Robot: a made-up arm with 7 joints.
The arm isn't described. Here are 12 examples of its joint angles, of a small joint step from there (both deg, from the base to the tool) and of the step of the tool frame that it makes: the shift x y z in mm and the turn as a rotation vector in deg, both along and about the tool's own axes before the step.
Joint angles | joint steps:
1: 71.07 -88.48 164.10 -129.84 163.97 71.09 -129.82 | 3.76 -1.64 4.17 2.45 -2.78 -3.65 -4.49
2: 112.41 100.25 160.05 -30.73 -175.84 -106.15 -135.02 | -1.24 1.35 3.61 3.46 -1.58 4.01 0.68
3: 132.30 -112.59 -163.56 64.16 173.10 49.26 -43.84 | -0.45 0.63 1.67 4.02 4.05 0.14 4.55
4: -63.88 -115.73 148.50 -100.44 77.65 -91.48 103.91 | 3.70 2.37 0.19 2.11 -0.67 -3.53 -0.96
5: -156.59 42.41 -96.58 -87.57 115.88 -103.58 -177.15 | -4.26 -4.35 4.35 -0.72 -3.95 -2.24 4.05
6: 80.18 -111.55 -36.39 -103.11 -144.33 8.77 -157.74 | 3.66 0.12 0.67 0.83 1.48 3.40 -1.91
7: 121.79 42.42 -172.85 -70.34 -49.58 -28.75 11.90 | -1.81 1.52 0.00 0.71 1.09 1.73 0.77
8: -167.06 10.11 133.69 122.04 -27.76 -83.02 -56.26 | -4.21 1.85 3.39 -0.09 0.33 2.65 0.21
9: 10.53 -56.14 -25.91 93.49 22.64 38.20 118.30 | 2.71 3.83 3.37 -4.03 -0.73 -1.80 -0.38
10: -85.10 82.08 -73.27 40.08 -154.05 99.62 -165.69 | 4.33 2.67 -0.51 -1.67 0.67 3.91 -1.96
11: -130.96 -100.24 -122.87 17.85 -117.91 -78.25 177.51 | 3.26 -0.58 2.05 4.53 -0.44 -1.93 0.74
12: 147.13 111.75 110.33 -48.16 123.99 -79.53 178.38 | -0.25 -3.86 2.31 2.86 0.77 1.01 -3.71
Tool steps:
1: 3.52 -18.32 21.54 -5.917 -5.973 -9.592
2: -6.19 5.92 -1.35 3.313 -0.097 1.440
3: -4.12 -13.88 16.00 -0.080 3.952 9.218
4: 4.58 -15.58 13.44 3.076 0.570 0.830
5: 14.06 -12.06 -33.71 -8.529 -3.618 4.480
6: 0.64 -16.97 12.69 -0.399 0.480 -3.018
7: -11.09 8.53 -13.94 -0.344 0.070 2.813
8: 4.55 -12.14 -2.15 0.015 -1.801 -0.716
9: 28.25 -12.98 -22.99 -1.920 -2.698 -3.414
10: -8.35 56.32 -22.51 2.349 6.771 3.142
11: 19.96 -44.84 -41.56 -0.342 -6.944 6.631
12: 4.54 44.82 6.64 5.748 -0.290 -6.454
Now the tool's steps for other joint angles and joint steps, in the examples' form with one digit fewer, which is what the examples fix.
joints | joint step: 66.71 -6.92 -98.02 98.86 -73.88 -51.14 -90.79 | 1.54 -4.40 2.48 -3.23 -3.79 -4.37 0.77
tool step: 15.9 -17.7 -7.4 -9.35 -0.84 -0.25
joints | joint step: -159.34 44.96 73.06 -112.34 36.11 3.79 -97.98 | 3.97 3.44 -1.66 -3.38 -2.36 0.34 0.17
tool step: 8.2 -8.1 18.0 0.76 -0.48 -4.78
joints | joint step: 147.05 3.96 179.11 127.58 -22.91 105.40 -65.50 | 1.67 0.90 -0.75 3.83 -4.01 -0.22 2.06
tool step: -3.0 4.0 -17.5 -0.19 -5.27 1.35
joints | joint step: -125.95 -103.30 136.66 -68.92 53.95 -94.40 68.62 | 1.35 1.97 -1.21 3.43 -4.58 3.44 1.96
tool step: 15.4 -13.3 7.4 -2.82 -6.97 2.11
